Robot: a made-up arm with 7 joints.
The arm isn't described. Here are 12 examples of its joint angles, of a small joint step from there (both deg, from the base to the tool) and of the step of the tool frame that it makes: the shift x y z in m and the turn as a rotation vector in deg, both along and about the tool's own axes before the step.
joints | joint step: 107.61 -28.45 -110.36 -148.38 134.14 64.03 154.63 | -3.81 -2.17 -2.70 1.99 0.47 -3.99 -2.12
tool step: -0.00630 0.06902 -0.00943 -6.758 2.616 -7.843
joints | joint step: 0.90 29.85 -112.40 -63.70 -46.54 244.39 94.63 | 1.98 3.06 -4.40 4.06 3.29 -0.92 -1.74
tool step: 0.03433 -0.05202 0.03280 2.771 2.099 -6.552
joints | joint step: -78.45 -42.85 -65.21 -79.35 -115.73 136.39 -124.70 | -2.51 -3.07 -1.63 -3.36 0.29 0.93 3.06
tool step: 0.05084 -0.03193 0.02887 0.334 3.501 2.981
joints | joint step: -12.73 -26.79 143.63 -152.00 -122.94 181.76 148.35 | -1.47 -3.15 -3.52 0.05 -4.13 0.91 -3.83
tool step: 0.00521 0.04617 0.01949 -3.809 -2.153 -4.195
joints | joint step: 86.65 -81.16 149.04 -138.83 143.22 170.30 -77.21 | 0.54 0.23 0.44 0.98 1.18 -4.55 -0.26
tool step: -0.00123 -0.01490 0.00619 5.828 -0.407 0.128
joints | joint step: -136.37 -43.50 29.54 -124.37 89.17 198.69 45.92 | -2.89 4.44 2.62 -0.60 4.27 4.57 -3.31
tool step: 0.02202 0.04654 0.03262 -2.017 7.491 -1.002
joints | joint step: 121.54 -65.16 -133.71 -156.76 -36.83 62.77 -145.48 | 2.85 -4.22 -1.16 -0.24 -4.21 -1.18 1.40
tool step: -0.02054 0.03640 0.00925 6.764 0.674 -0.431
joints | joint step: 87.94 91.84 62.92 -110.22 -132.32 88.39 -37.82 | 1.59 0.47 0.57 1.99 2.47 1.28 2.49
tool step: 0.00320 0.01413 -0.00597 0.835 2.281 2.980
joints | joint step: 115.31 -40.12 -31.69 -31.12 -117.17 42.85 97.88 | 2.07 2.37 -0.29 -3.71 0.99 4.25 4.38
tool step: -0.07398 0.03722 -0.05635 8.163 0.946 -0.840
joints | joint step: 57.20 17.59 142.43 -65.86 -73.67 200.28 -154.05 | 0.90 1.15 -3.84 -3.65 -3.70 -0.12 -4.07
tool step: 0.04953 -0.00455 -0.01010 -1.451 4.888 -7.064
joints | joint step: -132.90 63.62 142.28 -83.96 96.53 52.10 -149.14 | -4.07 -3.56 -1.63 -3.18 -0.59 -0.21 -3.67
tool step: -0.03283 -0.03866 -0.01151 0.625 -4.149 2.598
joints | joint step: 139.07 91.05 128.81 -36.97 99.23 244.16 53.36 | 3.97 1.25 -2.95 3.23 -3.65 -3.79 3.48
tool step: 0.01524 -0.02856 0.06682 2.996 -3.220 2.781
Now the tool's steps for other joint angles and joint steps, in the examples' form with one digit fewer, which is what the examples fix.
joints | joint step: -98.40 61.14 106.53 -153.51 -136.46 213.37 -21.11 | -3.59 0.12 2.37 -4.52 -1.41 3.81 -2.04
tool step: 0.0332 -0.0089 -0.0042 0.58 5.15 -3.15
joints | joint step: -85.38 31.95 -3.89 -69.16 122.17 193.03 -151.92 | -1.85 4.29 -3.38 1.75 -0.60 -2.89 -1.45
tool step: -0.0621 0.0292 0.0392 -1.77 -1.97 -3.20
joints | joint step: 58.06 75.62 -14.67 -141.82 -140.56 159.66 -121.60 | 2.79 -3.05 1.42 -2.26 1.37 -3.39 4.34
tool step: -0.0150 -0.0014 -0.0210 4.56 1.14 3.22
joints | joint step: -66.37 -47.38 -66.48 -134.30 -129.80 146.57 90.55 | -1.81 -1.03 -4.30 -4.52 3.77 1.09 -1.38
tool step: -0.0567 0.0221 0.0058 0.16 -8.09 3.03
